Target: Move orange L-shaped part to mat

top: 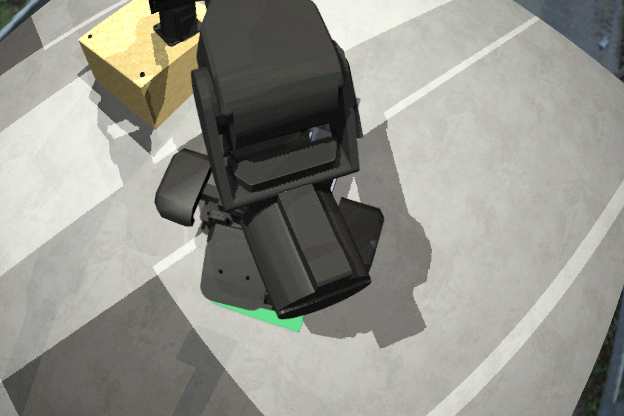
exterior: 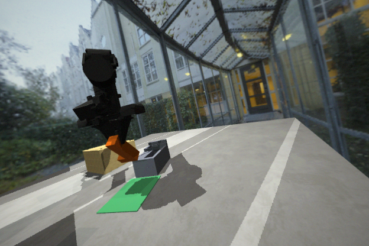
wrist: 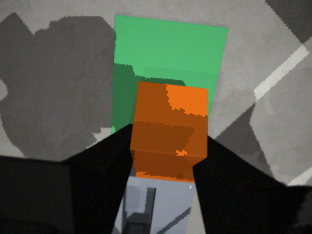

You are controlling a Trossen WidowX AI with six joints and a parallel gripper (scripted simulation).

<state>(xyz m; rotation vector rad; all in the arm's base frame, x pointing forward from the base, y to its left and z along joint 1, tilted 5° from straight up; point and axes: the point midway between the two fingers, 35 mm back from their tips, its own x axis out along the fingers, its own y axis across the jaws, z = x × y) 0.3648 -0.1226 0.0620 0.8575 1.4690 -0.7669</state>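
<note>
Right now the green mat is 170 mm below my gripper tip, 20 mm to the left of it and 10 mm behind it. From my gripper tip the other things lie so: orange L-shaped part 30 mm below, 30 mm behind, 20 mm to the left.
</note>
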